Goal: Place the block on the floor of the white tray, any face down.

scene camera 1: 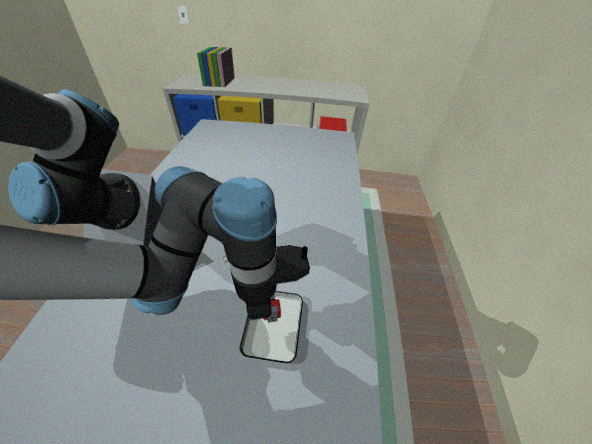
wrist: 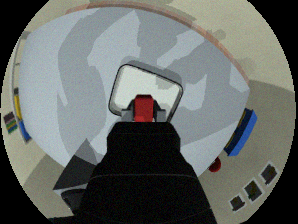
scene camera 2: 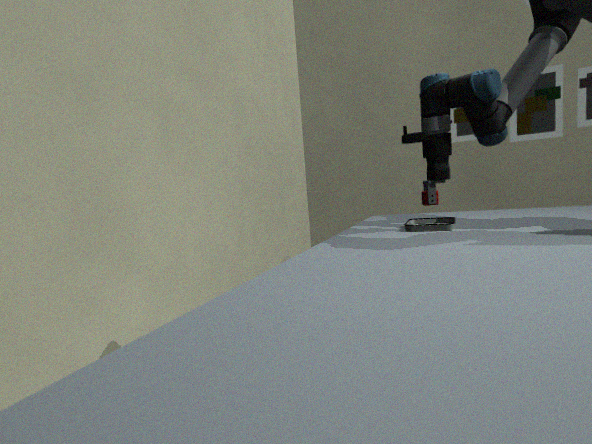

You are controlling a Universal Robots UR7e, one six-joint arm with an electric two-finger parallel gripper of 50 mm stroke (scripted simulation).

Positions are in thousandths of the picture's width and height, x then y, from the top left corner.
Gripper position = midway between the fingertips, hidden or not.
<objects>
My gripper shows in scene camera 1 (459, 704), in the wrist view (482, 471) and in scene camera 2 (727, 458).
</objects>
